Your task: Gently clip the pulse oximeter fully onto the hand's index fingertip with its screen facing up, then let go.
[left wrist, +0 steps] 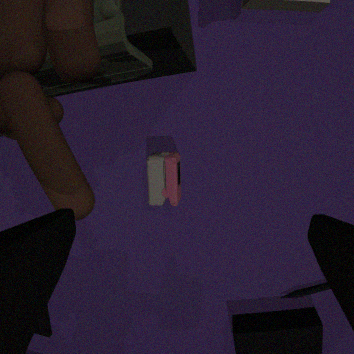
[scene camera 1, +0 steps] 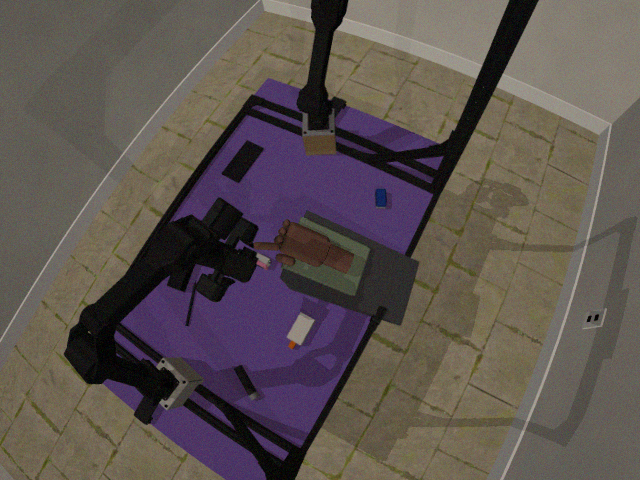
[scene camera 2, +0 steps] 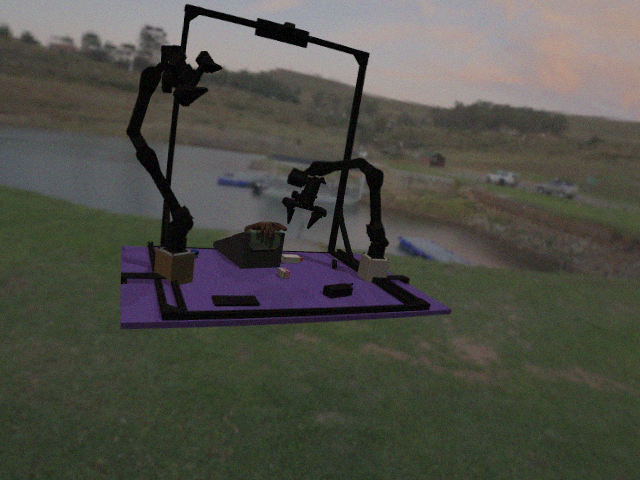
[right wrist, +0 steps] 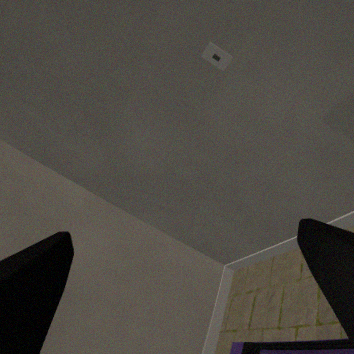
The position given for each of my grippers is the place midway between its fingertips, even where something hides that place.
My left gripper (scene camera 1: 242, 263) is open, holding nothing. Also in view: a pulse oximeter (left wrist: 163, 168). My right gripper (scene camera 2: 214, 78) is open, holding nothing. Also in view: an index finger (left wrist: 39, 137).
My left gripper shows as well in the left wrist view (left wrist: 194, 223) and in scene camera 2 (scene camera 2: 297, 226). My right gripper also shows in the right wrist view (right wrist: 186, 236). The right wrist view misses the pulse oximeter: it is out of frame.
